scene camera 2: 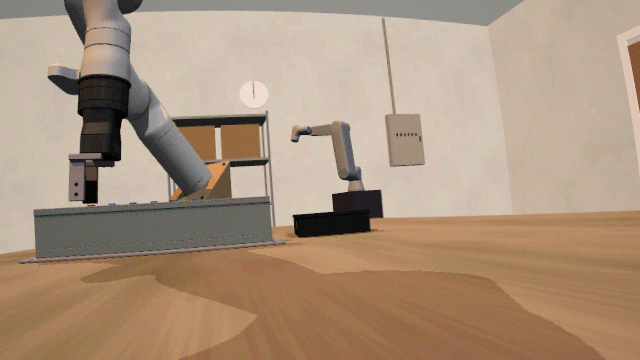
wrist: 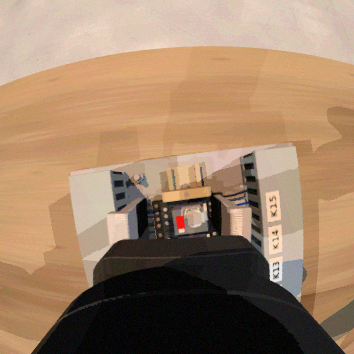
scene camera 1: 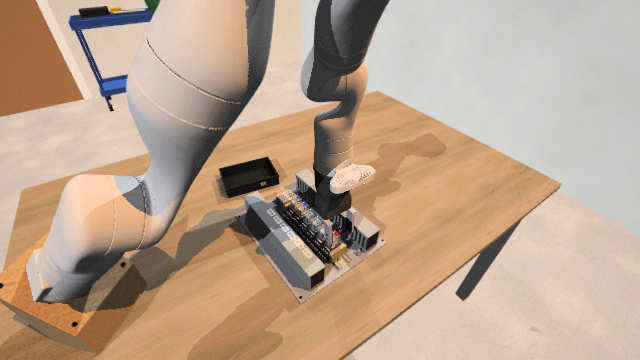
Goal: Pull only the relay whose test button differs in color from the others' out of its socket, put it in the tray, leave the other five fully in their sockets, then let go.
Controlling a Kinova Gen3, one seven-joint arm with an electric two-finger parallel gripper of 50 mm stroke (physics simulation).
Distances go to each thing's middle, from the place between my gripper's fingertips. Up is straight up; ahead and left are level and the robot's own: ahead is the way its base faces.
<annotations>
My gripper is now 11 cm to the right of the mounting plate [scene camera 1: 332,271], 7 cm above it and 2 cm short of it.
</annotations>
